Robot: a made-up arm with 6 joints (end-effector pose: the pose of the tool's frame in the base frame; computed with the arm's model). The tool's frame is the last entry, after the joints. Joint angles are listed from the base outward.
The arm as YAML. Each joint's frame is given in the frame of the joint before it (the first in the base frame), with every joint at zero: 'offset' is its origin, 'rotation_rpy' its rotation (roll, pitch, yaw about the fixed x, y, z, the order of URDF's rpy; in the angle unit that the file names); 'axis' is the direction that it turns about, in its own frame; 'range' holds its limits. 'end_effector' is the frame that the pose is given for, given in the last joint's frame.
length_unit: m
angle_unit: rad
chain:
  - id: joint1
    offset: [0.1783, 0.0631, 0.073]
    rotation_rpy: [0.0, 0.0, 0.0]
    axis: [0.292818, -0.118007, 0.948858]
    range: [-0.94, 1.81]
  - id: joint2
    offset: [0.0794, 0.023, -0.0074]
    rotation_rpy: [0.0, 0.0, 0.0]
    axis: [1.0, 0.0, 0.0]
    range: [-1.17, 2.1]
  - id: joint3
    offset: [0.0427, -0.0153, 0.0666]
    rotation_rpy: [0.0, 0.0, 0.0]
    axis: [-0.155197, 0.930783, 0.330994]
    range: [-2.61, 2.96]
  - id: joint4
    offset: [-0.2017, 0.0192, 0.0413]
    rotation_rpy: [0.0, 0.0, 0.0]
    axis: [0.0, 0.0, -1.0]
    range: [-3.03, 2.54]
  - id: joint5
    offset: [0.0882, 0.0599, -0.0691]
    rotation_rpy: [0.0, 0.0, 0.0]
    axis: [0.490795, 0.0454, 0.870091]
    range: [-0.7, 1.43]
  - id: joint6
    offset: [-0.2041, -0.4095, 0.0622]
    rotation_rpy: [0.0, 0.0, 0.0]
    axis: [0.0, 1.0, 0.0]
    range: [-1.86, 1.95]
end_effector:
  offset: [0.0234, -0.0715, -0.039]
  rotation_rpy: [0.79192, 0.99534, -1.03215]
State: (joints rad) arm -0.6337 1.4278 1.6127 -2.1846 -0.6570 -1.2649
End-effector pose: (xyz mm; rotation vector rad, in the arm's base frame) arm 490.5 -32.2 29.3 -2.2055 -1.2790 -1.4567
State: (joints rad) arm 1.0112 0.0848 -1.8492 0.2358 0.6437 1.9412
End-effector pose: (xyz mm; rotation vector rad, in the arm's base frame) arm 543.3 196.7 -271.6 0.9601 1.3450 -0.2650
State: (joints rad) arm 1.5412 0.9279 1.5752 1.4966 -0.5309 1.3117
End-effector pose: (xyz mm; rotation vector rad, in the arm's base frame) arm 567.9 -128.1 513.3 -0.8129 0.4274 -1.5923
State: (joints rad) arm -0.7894 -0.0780 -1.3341 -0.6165 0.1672 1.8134
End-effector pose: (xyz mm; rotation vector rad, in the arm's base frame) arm -33.9 -239.6 80.4 0.4834 0.3227 -2.4443
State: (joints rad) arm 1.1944 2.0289 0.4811 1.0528 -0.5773 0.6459
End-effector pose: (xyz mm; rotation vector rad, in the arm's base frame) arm 350.6 -368.4 -199.2 -1.0276 2.3097 -1.0820
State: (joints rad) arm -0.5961 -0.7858 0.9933 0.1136 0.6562 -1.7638
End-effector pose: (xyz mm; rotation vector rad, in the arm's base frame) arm 218.6 -211.1 464.7 1.1307 -0.1626 -1.1404
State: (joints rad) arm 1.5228 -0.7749 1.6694 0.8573 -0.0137 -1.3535
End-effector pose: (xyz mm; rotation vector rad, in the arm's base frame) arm 53.9 120.0 773.1 0.3436 -0.2269 0.4088
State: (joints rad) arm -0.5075 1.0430 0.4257 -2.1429 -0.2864 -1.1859
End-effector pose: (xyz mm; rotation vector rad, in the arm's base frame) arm 474.2 -88.5 163.2 2.1350 0.5709 1.4501
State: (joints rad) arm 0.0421 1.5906 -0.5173 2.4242 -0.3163 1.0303
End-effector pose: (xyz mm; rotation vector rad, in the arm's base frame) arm 140.5 2.3 520.0 0.2905 -0.7679 0.5192
